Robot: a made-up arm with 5 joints.
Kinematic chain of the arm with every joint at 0, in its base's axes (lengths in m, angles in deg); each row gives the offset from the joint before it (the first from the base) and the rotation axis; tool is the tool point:
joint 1: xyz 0 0 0.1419 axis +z
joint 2: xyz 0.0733 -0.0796 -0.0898 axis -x
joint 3: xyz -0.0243 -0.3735 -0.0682 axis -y
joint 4: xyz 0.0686 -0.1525 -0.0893 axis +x
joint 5: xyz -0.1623 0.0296 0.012 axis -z
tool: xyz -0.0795 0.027 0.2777
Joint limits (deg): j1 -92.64..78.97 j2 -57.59..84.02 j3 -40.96..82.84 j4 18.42..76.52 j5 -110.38..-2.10
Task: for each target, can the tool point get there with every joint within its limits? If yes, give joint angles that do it. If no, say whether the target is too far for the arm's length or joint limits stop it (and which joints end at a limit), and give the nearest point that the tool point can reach.
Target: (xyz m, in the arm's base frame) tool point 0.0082 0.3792 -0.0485
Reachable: no: joint limits stop it (at a limit: joint 1, joint 2, joint 4, joint 5) | nearest point -0.2918 0.2303 -0.4778 | short by 0.544 m
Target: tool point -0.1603 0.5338 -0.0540
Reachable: no: joint limits stop it (at a limit: joint 1, joint 4, joint 5) | nearest point -0.4690 0.2386 -0.3515 | short by 0.521 m
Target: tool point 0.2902 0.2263 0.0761
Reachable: no: joint limits stop it (at a limit: joint 1, joint 3, joint 4, joint 5) | nearest point 0.6708 -0.0796 0.1401 | short by 0.492 m
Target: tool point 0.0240 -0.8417 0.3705
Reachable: yes | joints 3.83 38.19 67.52 68.40 -39.83
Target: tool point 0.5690 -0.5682 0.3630
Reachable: yes | joints 50.77 35.37 64.43 47.99 -73.84
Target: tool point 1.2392 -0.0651 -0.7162
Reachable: no: too far | nearest point 0.7854 -0.0561 -0.4173 | short by 0.543 m
